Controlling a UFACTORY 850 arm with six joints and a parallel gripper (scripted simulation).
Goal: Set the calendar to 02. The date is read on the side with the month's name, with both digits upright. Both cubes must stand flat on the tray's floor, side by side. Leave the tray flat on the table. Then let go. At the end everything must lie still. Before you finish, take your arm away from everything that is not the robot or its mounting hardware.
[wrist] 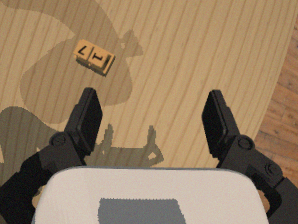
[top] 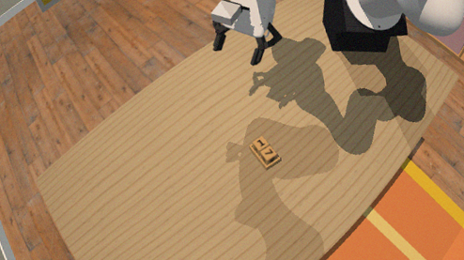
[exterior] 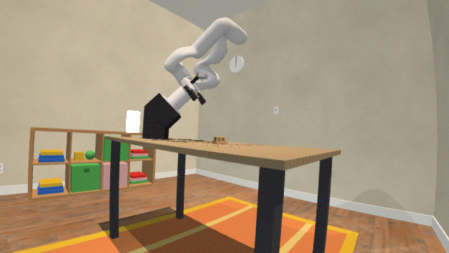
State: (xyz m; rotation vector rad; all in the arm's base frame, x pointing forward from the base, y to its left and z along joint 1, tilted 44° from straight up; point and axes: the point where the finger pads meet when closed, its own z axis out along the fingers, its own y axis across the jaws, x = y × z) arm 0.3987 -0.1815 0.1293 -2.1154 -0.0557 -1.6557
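My hand is 4 cm short of the wooden cube, 12 cm to the right of it and 21 cm above it. Also, from my hand: wooden calendar tray (4 cm ahead, 13 cm to the left, 23 cm below).
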